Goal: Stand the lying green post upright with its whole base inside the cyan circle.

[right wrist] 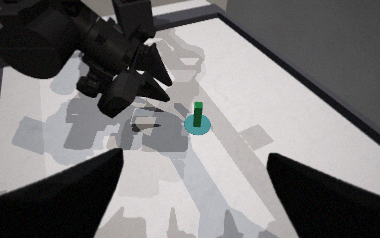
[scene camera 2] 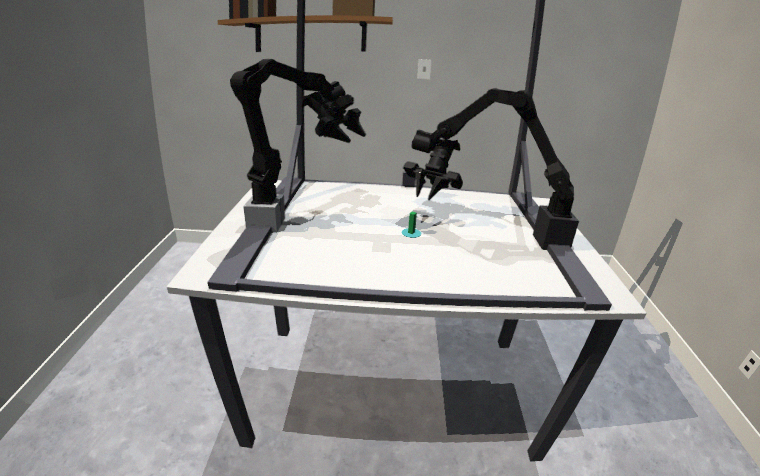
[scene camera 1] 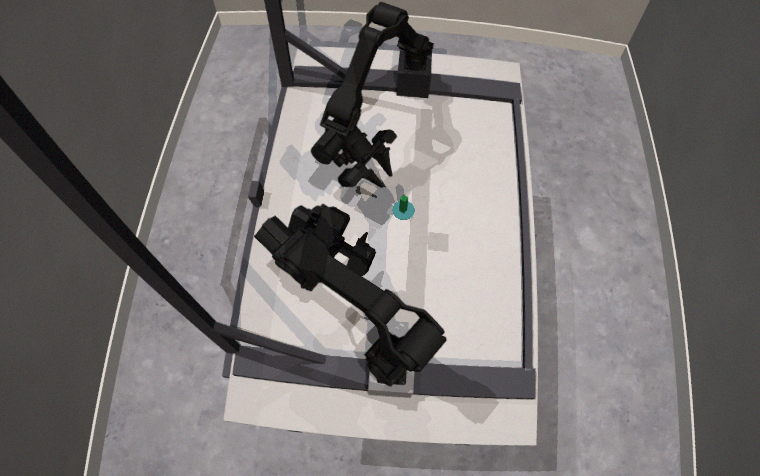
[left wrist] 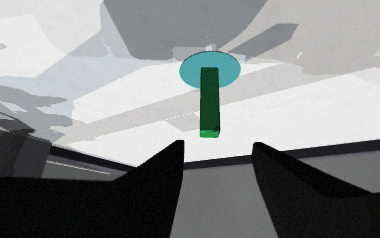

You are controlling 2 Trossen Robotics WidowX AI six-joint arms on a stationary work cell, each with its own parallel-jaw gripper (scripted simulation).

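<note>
You'd find my left gripper [scene camera 1: 386, 181] here, and my right gripper [scene camera 1: 350, 224] too. Scene camera 2 has the left gripper [scene camera 2: 422, 198] as well, along with the right gripper [scene camera 2: 357, 138]. In the left wrist view there's a green post [left wrist: 209, 79], and my left gripper [left wrist: 218, 148] shows there too. Then the right wrist view gives you my left gripper [right wrist: 169, 92] and my right gripper [right wrist: 196, 158].
</note>
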